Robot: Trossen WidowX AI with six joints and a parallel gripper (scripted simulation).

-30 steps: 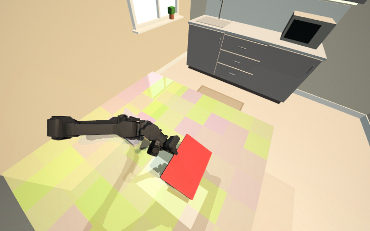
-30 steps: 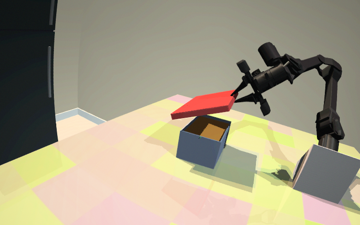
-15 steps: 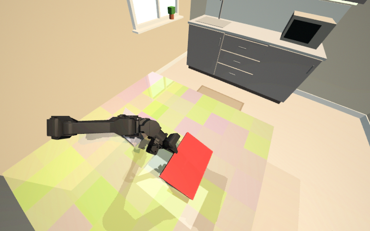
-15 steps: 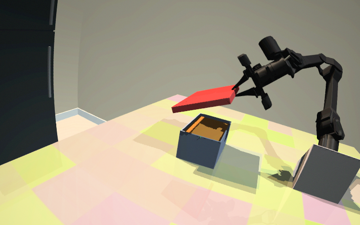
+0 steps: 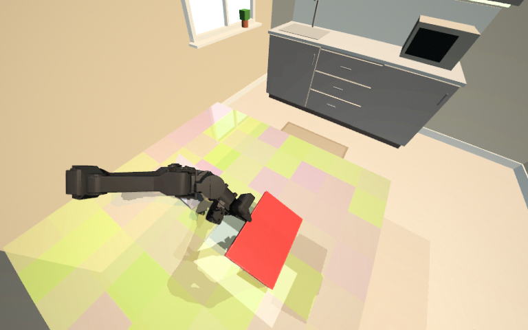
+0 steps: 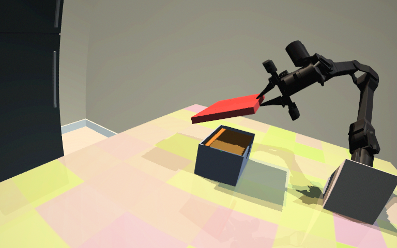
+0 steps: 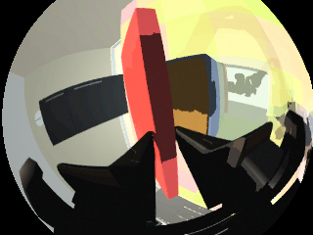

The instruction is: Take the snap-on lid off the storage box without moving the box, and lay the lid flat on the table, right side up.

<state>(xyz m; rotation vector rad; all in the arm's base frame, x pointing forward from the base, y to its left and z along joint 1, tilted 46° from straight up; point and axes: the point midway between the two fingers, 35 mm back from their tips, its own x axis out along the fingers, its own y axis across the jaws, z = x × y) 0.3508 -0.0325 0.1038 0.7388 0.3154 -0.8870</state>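
Now: the red lid 7 cm ahead of my gripper tip and 3 cm below it. Also, from my gripper tip: storage box (18 cm below, 6 cm ahead, 1 cm to the left).
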